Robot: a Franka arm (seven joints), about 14 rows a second.
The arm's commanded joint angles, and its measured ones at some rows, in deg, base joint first. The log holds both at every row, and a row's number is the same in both.
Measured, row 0:
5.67 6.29 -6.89 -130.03 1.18 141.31 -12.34
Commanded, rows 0 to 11:
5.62 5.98 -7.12 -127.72 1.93 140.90 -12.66
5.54 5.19 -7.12 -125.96 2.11 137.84 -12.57
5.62 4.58 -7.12 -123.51 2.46 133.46 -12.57
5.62 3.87 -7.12 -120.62 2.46 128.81 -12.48
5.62 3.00 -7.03 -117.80 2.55 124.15 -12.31
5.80 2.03 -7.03 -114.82 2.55 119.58 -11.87
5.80 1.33 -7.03 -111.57 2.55 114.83 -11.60
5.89 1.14 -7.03 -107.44 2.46 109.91 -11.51
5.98 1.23 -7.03 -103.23 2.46 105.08 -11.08
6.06 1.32 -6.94 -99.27 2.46 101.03 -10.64
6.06 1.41 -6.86 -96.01 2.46 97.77 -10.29
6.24 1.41 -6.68 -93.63 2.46 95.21 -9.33
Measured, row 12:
5.84 -0.18 -6.75 -100.15 1.45 100.87 -11.03
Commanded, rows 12 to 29:
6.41 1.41 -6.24 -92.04 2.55 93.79 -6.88
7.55 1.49 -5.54 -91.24 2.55 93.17 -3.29
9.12 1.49 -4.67 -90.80 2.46 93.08 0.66
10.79 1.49 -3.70 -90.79 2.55 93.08 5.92
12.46 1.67 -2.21 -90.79 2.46 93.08 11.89
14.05 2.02 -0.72 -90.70 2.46 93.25 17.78
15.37 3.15 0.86 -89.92 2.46 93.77 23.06
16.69 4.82 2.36 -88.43 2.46 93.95 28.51
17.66 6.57 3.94 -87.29 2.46 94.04 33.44
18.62 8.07 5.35 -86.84 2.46 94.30 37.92
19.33 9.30 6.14 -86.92 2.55 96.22 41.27
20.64 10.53 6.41 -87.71 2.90 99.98 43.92
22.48 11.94 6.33 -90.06 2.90 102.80 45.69
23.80 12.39 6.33 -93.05 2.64 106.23 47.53
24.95 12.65 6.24 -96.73 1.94 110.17 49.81
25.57 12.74 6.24 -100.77 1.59 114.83 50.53
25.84 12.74 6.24 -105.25 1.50 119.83 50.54
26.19 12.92 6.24 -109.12 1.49 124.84 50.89
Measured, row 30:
25.78 14.54 6.52 -101.01 1.87 116.94 49.48
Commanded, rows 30 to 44:
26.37 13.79 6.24 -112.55 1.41 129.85 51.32
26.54 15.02 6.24 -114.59 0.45 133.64 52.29
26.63 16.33 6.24 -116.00 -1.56 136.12 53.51
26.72 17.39 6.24 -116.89 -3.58 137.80 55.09
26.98 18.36 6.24 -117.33 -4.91 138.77 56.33
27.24 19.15 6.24 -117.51 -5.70 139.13 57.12
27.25 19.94 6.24 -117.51 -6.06 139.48 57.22
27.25 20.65 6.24 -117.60 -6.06 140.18 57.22
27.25 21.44 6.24 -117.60 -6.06 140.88 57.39
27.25 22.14 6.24 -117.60 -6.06 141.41 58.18
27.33 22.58 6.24 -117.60 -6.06 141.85 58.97
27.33 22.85 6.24 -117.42 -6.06 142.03 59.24
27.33 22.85 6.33 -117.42 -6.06 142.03 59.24
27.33 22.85 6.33 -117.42 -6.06 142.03 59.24
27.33 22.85 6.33 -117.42 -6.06 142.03 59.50
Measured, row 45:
26.90 22.79 6.51 -117.38 -4.14 141.01 57.27
